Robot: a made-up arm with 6 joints.
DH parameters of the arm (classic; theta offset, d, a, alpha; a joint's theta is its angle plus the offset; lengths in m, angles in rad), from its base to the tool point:
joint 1: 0 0.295 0 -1.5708
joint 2: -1.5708 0 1.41 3.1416
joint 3: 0 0 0 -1.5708
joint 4: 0 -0.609 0 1.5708
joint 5: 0 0.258 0 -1.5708
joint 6: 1.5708 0 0 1.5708
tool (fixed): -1.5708 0 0 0
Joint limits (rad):
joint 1: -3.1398..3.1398
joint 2: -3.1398..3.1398
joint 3: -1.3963..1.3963
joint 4: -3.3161..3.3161
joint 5: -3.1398..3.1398
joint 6: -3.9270..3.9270
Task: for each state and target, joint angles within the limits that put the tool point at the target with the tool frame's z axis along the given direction. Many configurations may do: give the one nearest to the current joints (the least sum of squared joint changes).
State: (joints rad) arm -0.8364 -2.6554 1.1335 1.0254 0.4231 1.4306
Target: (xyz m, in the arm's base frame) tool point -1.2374 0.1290 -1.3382 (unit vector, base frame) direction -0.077 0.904 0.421
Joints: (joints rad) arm -0.2496 -2.4733 1.3491 0.7954 0.1324 1.3141
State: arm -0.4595 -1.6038 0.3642 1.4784 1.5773 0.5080
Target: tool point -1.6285 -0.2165 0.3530 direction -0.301 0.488 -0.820
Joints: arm 0.0661 -1.9396 -0.2160 1.1369 0.8897 -0.1410
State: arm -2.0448 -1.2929 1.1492 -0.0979 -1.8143 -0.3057
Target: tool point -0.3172 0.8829 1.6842 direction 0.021 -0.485 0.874
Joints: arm -1.4815 -0.9501 0.3877 -0.4041 -1.8147 -0.1271
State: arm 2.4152 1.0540 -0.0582 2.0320 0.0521 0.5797
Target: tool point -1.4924 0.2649 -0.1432 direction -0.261 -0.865 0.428
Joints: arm 2.9536 1.4201 -0.3655 1.6434 0.4550 -0.0665
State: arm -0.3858 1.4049 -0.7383 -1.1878 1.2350 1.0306
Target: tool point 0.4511 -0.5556 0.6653 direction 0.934 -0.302 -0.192
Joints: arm -0.7389 0.8728 -0.9375 -1.1436 1.2206 1.5436
